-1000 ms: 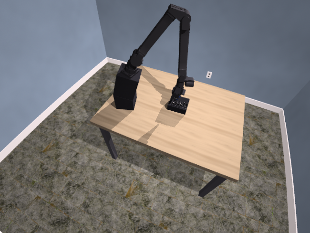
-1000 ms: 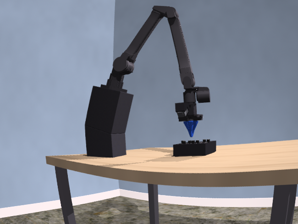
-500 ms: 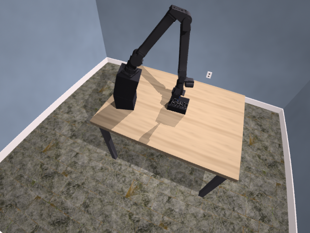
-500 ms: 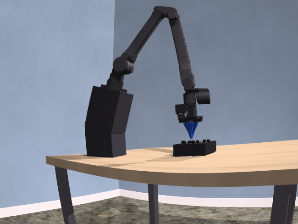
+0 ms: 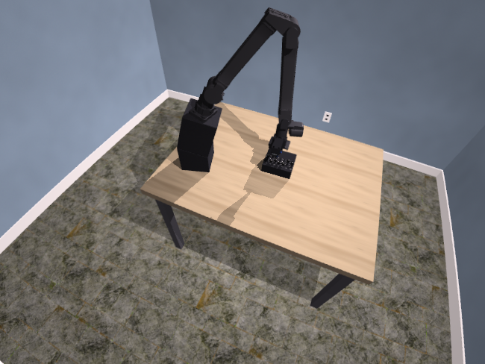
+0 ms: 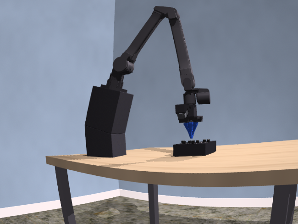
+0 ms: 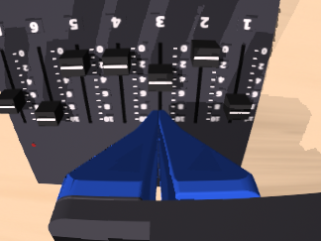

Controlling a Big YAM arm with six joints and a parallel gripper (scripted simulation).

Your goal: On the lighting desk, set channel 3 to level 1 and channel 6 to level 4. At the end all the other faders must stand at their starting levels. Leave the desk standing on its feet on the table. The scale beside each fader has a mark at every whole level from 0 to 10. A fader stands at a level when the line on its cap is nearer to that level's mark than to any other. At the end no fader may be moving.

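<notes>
My hand is 20 mm to the left of the channel 3 fader cap and 20 mm above it. The rest, counted from my hand: channel 4 fader cap: 20 mm ahead, 20 mm to the right, 20 mm below; then channel 2 fader cap: 20 mm behind, 30 mm to the right, 20 mm below; then channel 1 fader cap: 40 mm behind, 10 mm to the right, 20 mm below.
</notes>
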